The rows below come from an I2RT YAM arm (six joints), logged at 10 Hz.
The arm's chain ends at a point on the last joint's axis. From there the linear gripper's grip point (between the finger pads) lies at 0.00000 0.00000 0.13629 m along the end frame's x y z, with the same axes.
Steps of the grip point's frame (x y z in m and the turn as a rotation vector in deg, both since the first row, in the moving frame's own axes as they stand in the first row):
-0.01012, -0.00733, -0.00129, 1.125, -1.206, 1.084
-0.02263, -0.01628, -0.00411, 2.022, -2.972, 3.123
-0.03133, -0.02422, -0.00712, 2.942, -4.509, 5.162
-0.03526, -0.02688, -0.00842, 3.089, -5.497, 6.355
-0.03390, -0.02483, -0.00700, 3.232, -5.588, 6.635
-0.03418, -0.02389, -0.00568, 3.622, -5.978, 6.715
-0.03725, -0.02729, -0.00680, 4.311, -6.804, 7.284
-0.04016, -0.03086, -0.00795, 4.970, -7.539, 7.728
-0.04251, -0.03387, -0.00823, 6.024, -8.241, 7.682
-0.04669, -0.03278, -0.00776, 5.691, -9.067, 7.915
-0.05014, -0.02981, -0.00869, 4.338, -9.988, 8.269
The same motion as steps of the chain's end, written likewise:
-0.00728, -0.00463, -0.00123, 1.125, -1.206, 1.084
-0.01570, -0.01128, -0.00384, 2.022, -2.972, 3.123
-0.02095, -0.01676, -0.00652, 2.942, -4.509, 5.162
-0.02264, -0.01884, -0.00760, 3.089, -5.497, 6.355
-0.02111, -0.01641, -0.00614, 3.232, -5.588, 6.635
-0.02053, -0.01448, -0.00467, 3.622, -5.978, 6.715
-0.02181, -0.01607, -0.00546, 4.311, -6.804, 7.284
-0.02315, -0.01792, -0.00626, 4.970, -7.539, 7.728
-0.02403, -0.01835, -0.00608, 6.024, -8.241, 7.682
-0.02625, -0.01788, -0.00539, 5.691, -9.067, 7.915
-0.02735, -0.01788, -0.00624, 4.338, -9.988, 8.269

